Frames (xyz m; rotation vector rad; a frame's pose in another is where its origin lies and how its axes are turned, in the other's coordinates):
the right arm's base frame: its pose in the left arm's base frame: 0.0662 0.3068 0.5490 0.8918 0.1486 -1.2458
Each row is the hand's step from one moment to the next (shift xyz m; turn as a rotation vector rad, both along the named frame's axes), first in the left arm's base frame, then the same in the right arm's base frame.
Working: the left arm's base frame: its pose in the right arm's base frame: 0.5102 -0.3459 -0.1410 -0.8918 -0.1486 1.2458

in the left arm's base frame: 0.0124 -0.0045 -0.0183 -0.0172 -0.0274 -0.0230
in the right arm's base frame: 0.0179 0.0013 -0.0137 0.0272 -0.0275 0.0088
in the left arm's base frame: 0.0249 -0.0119 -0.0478 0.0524 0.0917 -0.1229
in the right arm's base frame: 0.0442 -0.0031 -0.0329 0.0171 -0.0129 -0.1606
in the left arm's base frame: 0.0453 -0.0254 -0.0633 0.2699 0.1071 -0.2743
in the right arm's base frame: 0.0702 0.0062 -0.0417 0.1664 0.0992 -0.3493
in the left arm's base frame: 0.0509 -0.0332 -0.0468 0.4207 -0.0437 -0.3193
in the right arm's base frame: 0.0690 0.0190 -0.0276 0.3588 0.2006 -0.3345
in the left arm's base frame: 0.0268 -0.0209 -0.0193 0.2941 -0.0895 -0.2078
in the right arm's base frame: 0.0360 0.0126 -0.0088 0.2868 0.1456 -0.1850
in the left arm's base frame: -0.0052 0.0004 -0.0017 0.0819 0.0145 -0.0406
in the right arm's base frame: -0.0012 -0.0053 0.0005 0.0406 0.0508 -0.0658
